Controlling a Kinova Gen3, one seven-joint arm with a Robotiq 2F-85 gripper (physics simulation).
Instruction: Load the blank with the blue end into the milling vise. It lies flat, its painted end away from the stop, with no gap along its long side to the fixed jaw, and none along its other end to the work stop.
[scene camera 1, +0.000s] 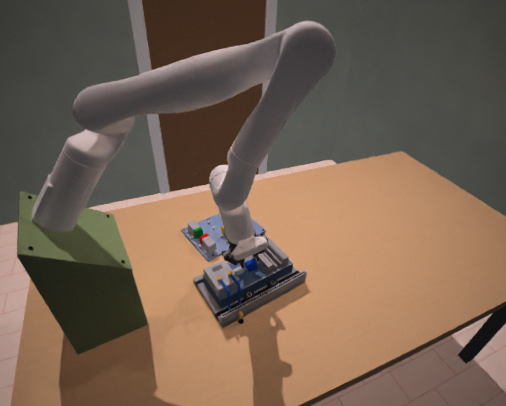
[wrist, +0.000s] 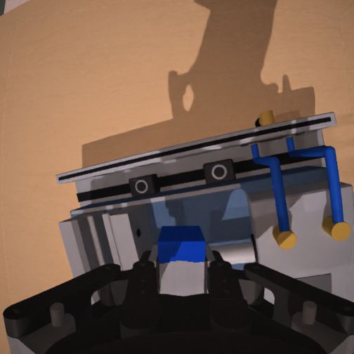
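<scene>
The blank with the blue end (scene camera 1: 250, 265) (wrist: 182, 240) is between the fingers of my gripper (scene camera 1: 244, 260) (wrist: 180, 256), which is shut on it. The blank's blue end points toward the vise's front rail in the wrist view. It hangs above the bed of the milling vise (scene camera 1: 260, 290) (wrist: 200, 216), beside the movable jaw (scene camera 1: 266, 262) (wrist: 126, 235) and over the area of the screw (wrist: 235, 252). The fixed jaw (scene camera 1: 278, 251) (wrist: 75, 245) stands beyond the movable jaw, with a slot between them. The work stop is hidden behind the gripper.
A blue board (scene camera 1: 217, 221) behind the vise carries blanks with green (scene camera 1: 198, 232), red (scene camera 1: 204, 238) and yellow (scene camera 1: 223, 230) ends. Two blue bent tubes with yellow tips (wrist: 280, 195) (wrist: 336, 190) rise over the vise's grey block (scene camera 1: 214, 275) (wrist: 310, 200). A green pedestal (scene camera 1: 85, 295) stands left.
</scene>
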